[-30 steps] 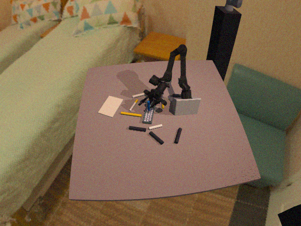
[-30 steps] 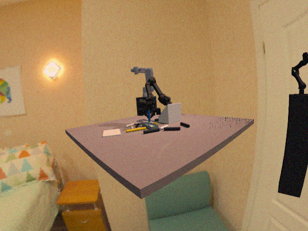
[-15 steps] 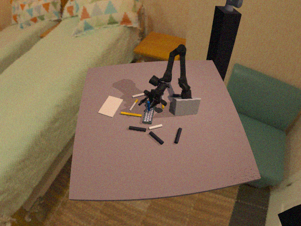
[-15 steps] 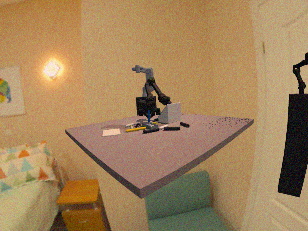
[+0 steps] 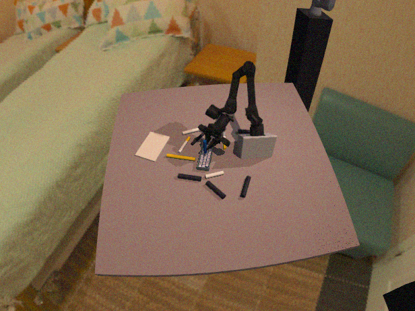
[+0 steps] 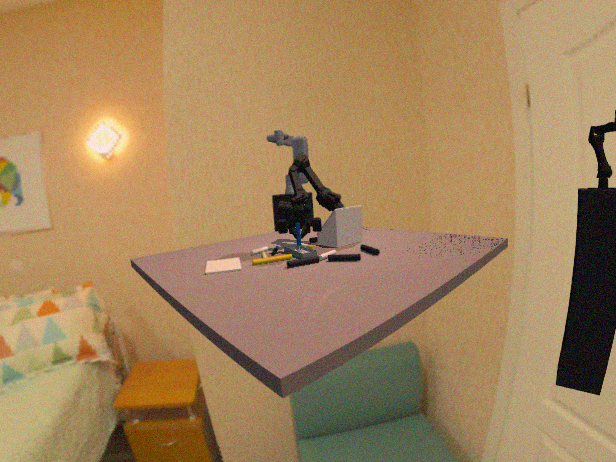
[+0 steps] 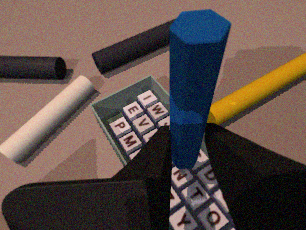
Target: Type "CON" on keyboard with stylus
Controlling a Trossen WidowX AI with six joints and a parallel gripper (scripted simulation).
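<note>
The yellow marker is 130 mm ahead of my gripper tip, 60 mm below it and 20 mm to the right of it. Also, from my gripper tip: blue stylus 20 mm below; white card 290 mm ahead, 140 mm to the right, 70 mm below.
</note>
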